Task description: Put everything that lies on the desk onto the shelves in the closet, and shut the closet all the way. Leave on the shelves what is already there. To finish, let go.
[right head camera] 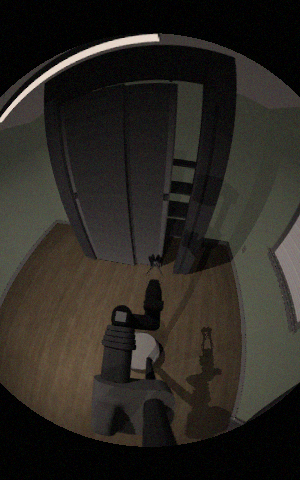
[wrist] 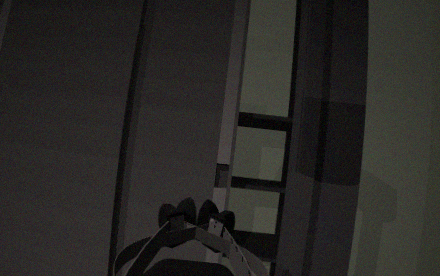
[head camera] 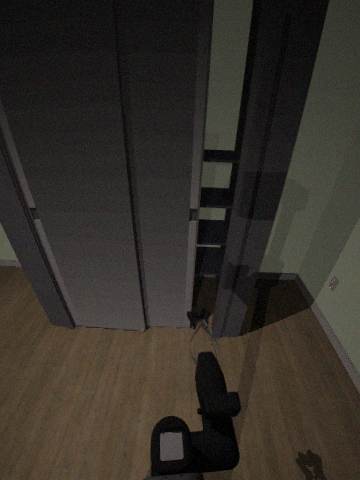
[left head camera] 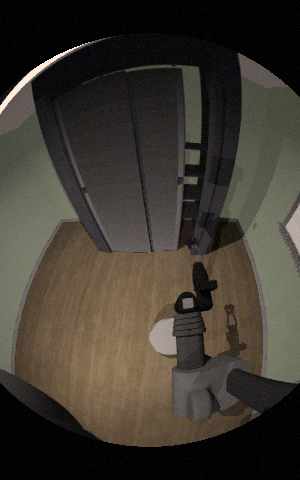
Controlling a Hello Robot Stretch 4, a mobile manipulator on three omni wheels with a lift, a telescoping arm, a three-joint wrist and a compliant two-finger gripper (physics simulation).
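The grey closet has a left door panel (head camera: 75,150) (left head camera: 105,150) (right head camera: 95,150) and a right door panel (head camera: 160,150) (left head camera: 160,150) (right head camera: 147,150) (wrist: 175,100). A tall gap stands open between the right panel and the right frame post (head camera: 240,250) (wrist: 330,150). Dark shelves (head camera: 220,156) (wrist: 265,121) show in it; no objects can be made out on them. A recessed handle (head camera: 193,215) (wrist: 222,176) is on the panel's right edge. My gripper (head camera: 199,318) (left head camera: 194,244) (right head camera: 155,261) (wrist: 197,215) is shut and empty, in front of that edge. The desk does not show.
A pale round object (left head camera: 162,337) (right head camera: 146,352) is low beside my arm (left head camera: 190,350) (right head camera: 117,355). Green walls (head camera: 320,200) stand right of the closet, with a socket (head camera: 333,283) low down. The wooden floor (head camera: 100,390) lies in front. My shadow falls on floor and wall.
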